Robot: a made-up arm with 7 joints.
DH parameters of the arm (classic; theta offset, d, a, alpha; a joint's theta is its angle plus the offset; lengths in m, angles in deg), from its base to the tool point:
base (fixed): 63.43 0 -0.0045 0
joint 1: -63.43 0.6 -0.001 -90
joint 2: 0 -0.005 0.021 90
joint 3: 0 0.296 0.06 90
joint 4: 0 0.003 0.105 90
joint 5: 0 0.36 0.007 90
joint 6: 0 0.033 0.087 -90
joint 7: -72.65 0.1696 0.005 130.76
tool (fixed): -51.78 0.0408 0 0
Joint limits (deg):
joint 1: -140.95..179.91
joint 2: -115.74..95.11
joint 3: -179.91..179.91
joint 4: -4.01..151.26
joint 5: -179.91..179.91
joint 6: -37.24..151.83
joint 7: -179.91..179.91
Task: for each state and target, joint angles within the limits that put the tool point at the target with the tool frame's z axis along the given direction. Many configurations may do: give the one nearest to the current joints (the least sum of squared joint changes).
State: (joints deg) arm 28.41 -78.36 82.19 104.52 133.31 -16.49 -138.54
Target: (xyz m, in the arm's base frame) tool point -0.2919 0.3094 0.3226 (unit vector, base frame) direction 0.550 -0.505 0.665
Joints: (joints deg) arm 28.54 -93.21 137.64 66.95 134.60 -14.26 -155.22
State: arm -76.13 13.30 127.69 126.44 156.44 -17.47 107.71
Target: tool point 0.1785 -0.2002 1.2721 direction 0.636 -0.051 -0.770
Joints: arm -80.09 50.27 173.93 133.77 161.88 -18.40 94.07
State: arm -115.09 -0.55 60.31 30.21 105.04 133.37 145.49
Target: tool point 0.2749 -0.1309 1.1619 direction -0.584 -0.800 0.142
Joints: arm -108.19 -63.71 23.64 57.96 129.47 88.05 165.74
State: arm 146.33 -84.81 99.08 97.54 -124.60 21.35 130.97
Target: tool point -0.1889 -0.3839 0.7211 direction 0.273 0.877 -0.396
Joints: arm 156.14 -87.52 69.53 54.30 -138.99 -7.84 129.96
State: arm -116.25 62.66 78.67 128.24 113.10 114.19 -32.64
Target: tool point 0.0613 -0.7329 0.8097 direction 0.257 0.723 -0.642
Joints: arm -102.12 74.24 68.41 139.17 118.32 92.12 -60.69
